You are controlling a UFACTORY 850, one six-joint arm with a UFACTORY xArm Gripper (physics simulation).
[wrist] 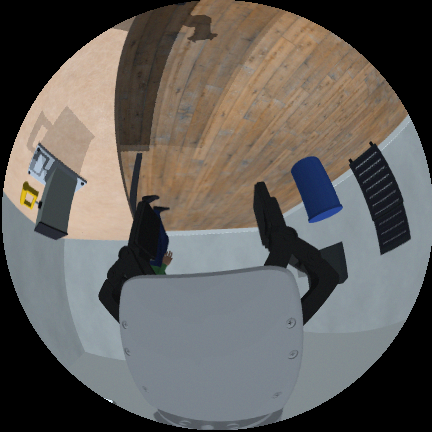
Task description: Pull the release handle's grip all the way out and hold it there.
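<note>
The release handle's yellow grip (29,196) is a loop at the far left of the wrist view. It stands at the side of a dark grey box-shaped housing (59,195), joined by a short dark stem. The housing is fixed to a light metal base plate (77,181) on the tan table top. My gripper (200,201) is open, with its two black fingers wide apart and nothing between them. It is well to the right of the grip and apart from it.
The tan table top (95,65) ends in a curved edge left of the fingers, with wooden floor (225,130) beyond. A blue barrel (315,187) and a black slatted rack (371,172) stand at the right. A person (161,245) is partly hidden behind the left finger.
</note>
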